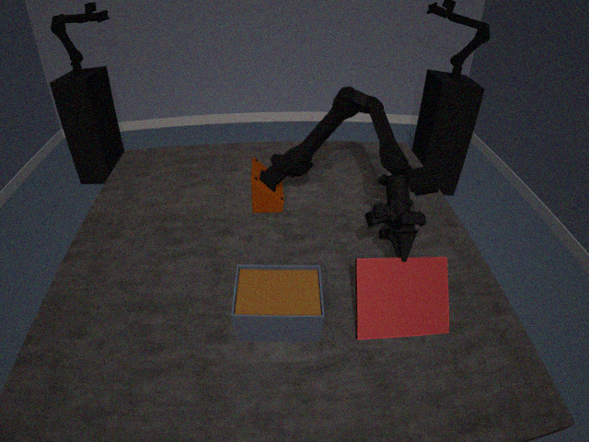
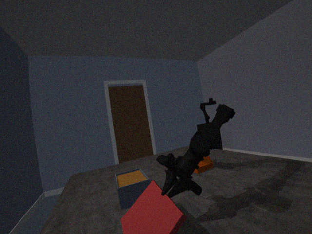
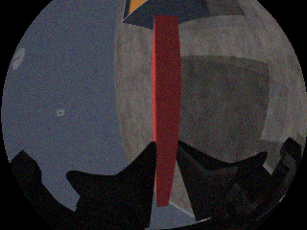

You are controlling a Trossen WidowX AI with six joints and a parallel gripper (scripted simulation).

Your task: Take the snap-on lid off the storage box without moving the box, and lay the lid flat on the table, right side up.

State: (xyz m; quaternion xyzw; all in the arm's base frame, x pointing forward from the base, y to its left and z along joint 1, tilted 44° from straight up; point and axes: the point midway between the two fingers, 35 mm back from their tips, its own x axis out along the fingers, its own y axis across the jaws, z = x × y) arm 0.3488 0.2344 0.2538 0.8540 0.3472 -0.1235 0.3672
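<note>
Right now the red lid is 70 mm ahead of my gripper tip and 50 mm below it. Also, from my gripper tip: blue-grey storage box (80 mm ahead, 290 mm to the right, 70 mm below).
</note>
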